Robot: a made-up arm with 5 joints.
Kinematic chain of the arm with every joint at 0, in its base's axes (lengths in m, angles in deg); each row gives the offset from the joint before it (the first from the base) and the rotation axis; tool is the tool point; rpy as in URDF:
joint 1: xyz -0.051 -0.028 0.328 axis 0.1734 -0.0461 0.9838
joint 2: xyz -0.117 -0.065 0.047 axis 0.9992 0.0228 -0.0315
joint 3: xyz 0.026 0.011 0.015 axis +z
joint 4: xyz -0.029 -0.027 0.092 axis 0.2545 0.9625 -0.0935
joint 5: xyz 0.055 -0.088 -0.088 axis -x
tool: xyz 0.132 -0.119 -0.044 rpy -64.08 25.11 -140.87
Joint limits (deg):
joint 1: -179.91..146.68
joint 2: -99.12..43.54
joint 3: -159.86..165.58
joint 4: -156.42..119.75
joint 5: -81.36..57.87
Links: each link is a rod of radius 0.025 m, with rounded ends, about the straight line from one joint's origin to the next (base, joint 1, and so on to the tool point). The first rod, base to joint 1, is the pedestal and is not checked.
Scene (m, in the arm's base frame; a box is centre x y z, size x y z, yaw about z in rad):
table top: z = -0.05
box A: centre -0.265 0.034 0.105 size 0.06 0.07 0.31 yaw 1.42
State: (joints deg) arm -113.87 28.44 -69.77 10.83 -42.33
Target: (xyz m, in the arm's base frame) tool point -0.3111 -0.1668 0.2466
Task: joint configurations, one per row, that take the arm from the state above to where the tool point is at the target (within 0.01 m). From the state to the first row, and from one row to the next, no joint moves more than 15 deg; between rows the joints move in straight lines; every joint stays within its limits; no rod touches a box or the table.
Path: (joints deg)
1: -107.20 28.95 -73.12 2.12 -32.05
2: -100.53 29.47 -76.46 -6.58 -21.76
3: -93.86 29.98 -79.81 -15.29 -11.48
4: -80.32 32.50 -66.14 -16.35 -20.08
5: -66.79 35.01 -52.47 -17.41 -28.68
6: -53.25 37.52 -38.81 -18.47 -37.28

